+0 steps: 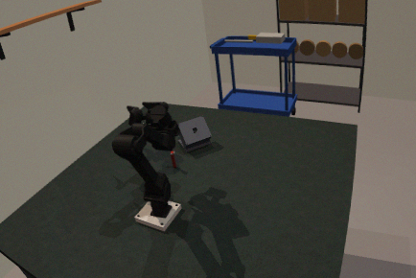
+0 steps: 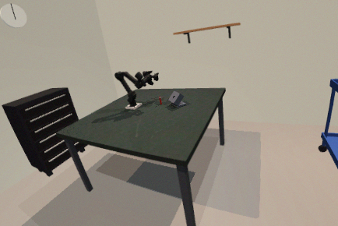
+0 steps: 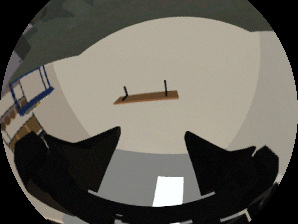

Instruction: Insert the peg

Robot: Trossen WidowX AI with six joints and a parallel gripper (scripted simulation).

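The red peg is 40 mm ahead of my gripper tip, 100 mm to the right of it and 270 mm below it. The rest, counted from my gripper tip: sloped panel 230 mm ahead, 130 mm to the right, 250 mm below.
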